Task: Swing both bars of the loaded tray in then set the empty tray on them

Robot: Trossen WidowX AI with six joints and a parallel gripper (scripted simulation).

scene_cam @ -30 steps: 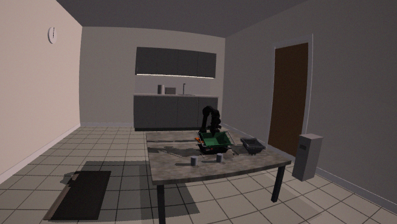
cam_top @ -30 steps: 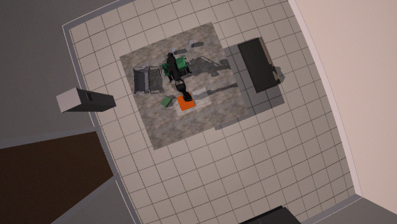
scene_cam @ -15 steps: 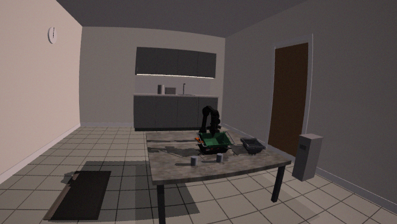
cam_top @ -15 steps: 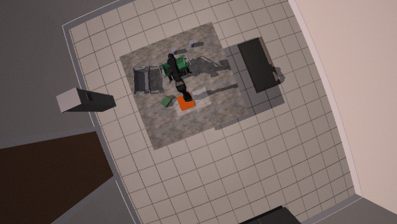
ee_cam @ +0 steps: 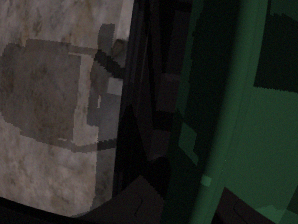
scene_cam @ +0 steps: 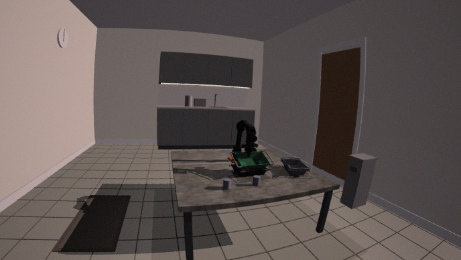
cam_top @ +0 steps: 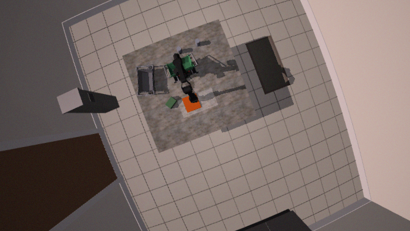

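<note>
My gripper tip is 8 cm short of the green tray and 2 cm to the right of it. From my gripper tip the other things lie so: green block: 29 cm behind, 22 cm to the left, 11 cm below.
</note>
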